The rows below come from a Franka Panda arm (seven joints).
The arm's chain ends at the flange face. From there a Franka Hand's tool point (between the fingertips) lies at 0.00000 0.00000 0.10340 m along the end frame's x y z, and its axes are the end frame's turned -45 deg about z.
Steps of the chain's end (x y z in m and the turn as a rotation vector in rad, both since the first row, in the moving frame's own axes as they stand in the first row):
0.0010 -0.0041 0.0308 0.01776 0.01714 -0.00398
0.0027 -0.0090 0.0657 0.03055 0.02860 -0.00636
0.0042 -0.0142 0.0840 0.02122 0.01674 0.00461
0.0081 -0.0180 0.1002 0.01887 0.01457 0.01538
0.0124 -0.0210 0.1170 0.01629 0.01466 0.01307
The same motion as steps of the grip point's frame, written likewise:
0.0062 -0.0022 0.0308 0.00044 0.02468 -0.00398
0.0126 -0.0046 0.0656 0.00138 0.04183 -0.00636
0.0158 -0.0074 0.0840 0.00317 0.02684 0.00461
0.0209 -0.0073 0.1002 0.00304 0.02365 0.01538
0.0259 -0.0062 0.1170 0.00115 0.02188 0.01307

